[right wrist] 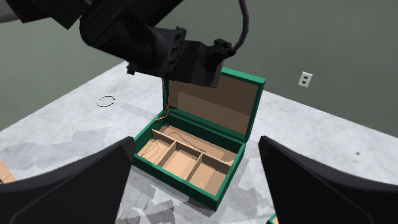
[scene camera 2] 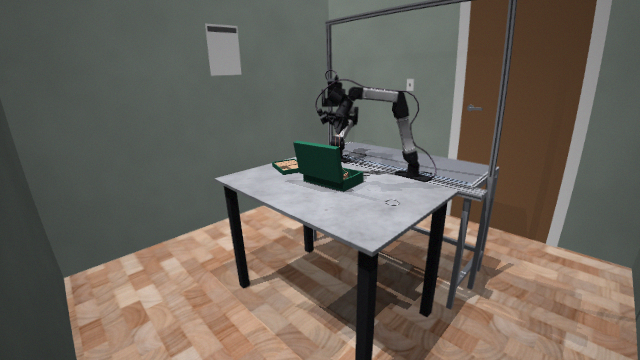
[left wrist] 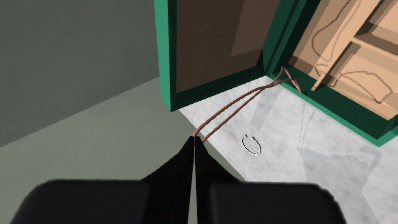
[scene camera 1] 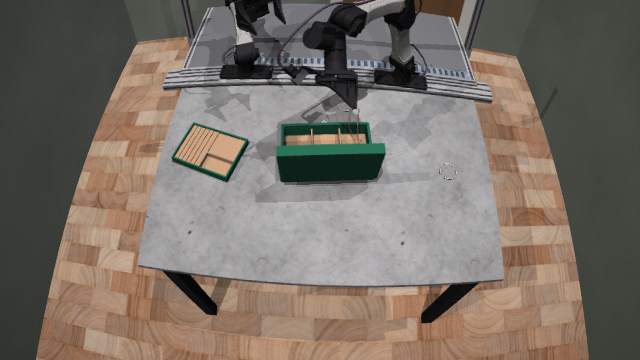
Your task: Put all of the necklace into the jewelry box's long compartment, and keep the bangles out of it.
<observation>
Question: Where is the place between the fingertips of my left gripper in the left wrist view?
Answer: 194, 139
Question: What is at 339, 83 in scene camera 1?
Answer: My left gripper.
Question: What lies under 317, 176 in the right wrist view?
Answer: My right gripper.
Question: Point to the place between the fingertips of my left gripper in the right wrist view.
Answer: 162, 63
</observation>
